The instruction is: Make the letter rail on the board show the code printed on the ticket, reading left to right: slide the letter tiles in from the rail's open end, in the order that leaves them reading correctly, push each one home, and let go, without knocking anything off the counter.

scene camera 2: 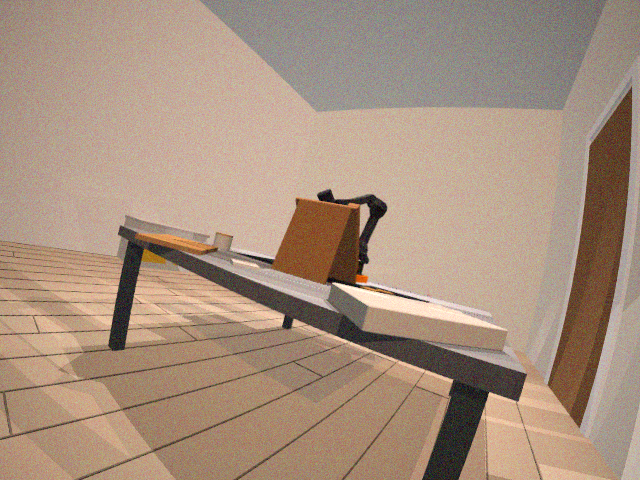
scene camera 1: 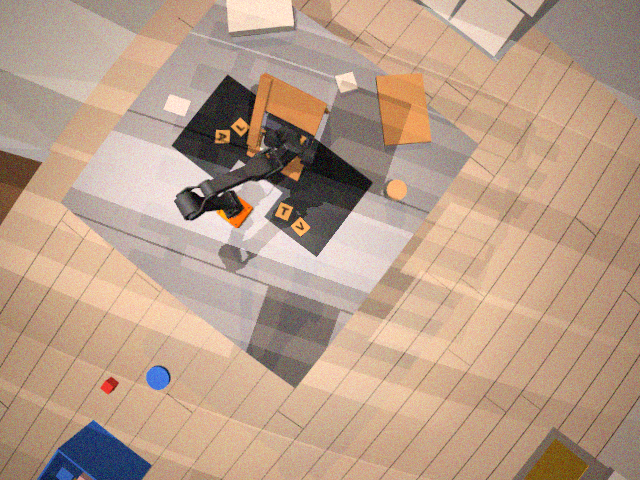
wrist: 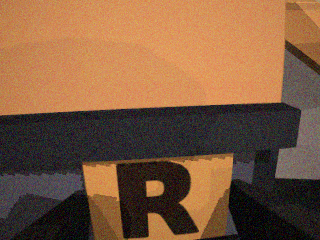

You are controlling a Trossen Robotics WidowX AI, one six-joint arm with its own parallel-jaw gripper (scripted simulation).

my gripper: scene camera 1; wrist; not seen in scene camera 2 (hidden by an orange letter board)
same spot on my gripper: point(wrist: 249, 205) = point(scene camera 1: 304, 141)
